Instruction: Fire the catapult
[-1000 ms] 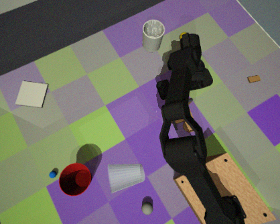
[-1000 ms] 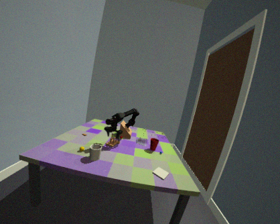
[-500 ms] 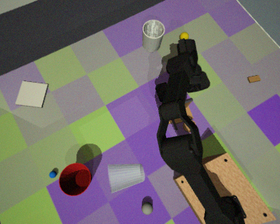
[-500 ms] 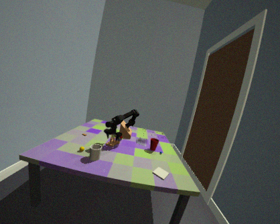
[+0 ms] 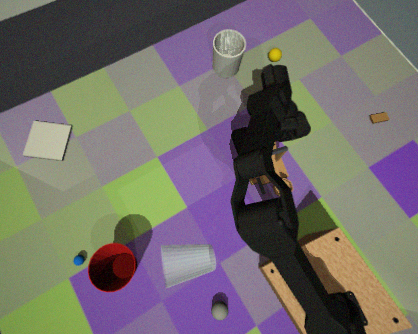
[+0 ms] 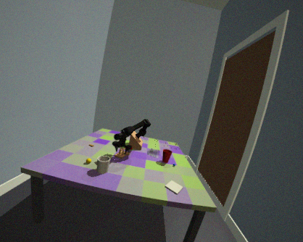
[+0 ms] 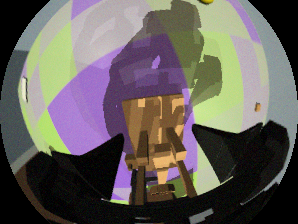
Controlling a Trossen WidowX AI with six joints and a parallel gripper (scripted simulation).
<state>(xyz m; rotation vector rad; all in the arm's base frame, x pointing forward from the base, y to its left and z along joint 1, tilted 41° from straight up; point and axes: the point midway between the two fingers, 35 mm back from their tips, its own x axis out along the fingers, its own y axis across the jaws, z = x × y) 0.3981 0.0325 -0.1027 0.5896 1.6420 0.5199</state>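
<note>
The red ball is 22 cm behind my gripper tip, 4 cm to the left of it and 2 cm below it. The rest, counted from my gripper tip: yellow ball: 25 cm ahead, 17 cm to the right, 1 cm below; then white mug: 28 cm ahead, 2 cm to the right; then wooden catapult: 7 cm behind, 3 cm to the left, 2 cm above.
</note>
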